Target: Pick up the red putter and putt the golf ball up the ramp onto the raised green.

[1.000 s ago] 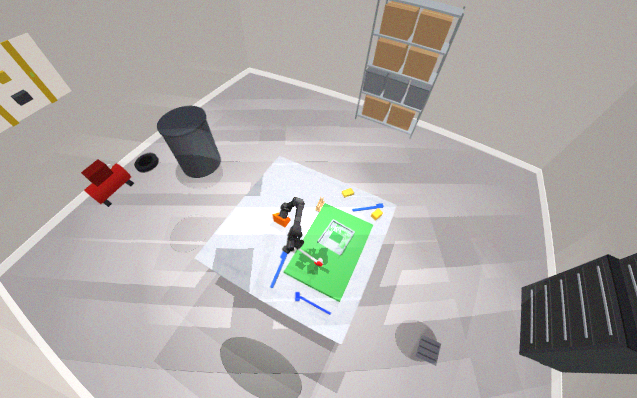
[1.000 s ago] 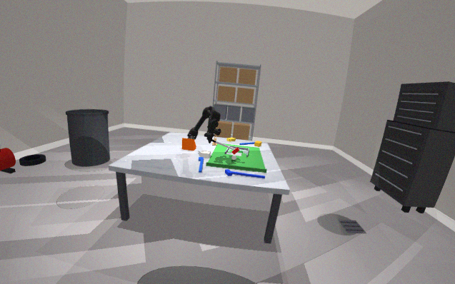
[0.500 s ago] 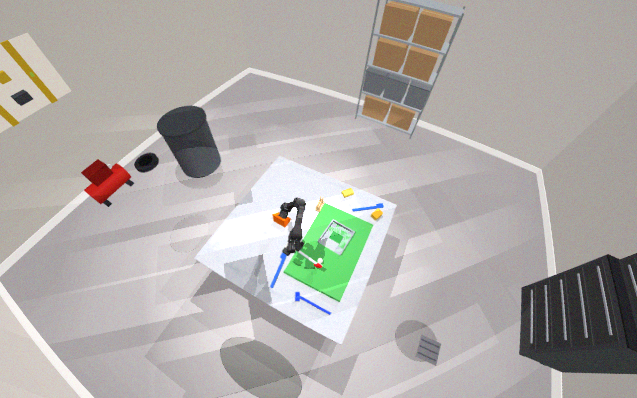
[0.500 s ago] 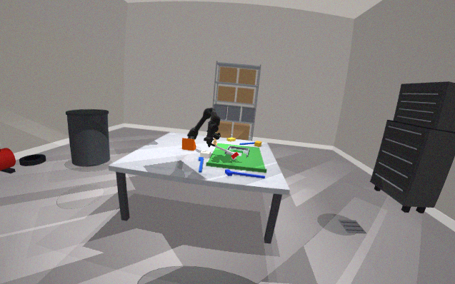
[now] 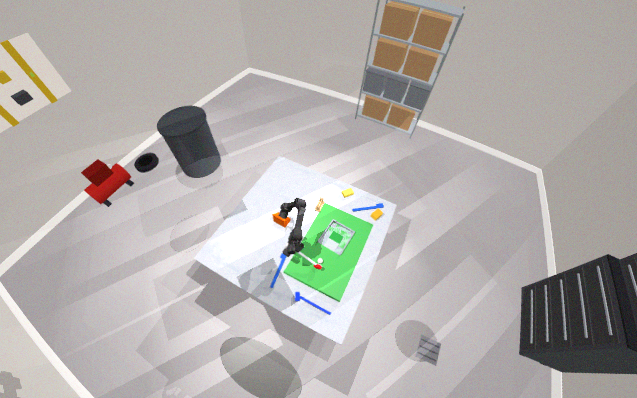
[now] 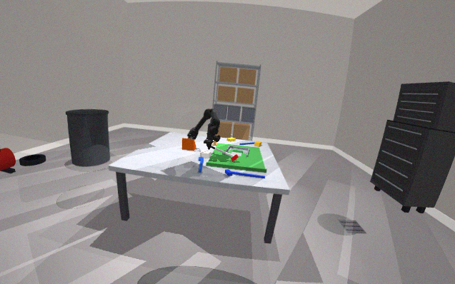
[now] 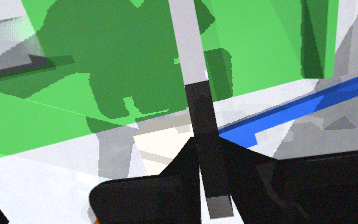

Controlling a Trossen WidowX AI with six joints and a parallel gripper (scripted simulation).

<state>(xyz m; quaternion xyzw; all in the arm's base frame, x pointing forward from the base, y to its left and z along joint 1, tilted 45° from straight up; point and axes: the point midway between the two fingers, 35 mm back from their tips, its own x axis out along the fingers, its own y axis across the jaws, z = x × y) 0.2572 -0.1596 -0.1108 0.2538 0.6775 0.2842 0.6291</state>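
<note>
Right now my gripper tip is 40 mm past the white cube, 40 mm to the right of it and 60 mm above it. The rest, counted from my gripper tip: red putter (120 mm ahead, 10 mm to the left, 10 mm below); white golf ball (220 mm ahead, 60 mm to the left, 60 mm below); wooden piece (80 mm behind, 500 mm to the left, 50 mm below).
</note>
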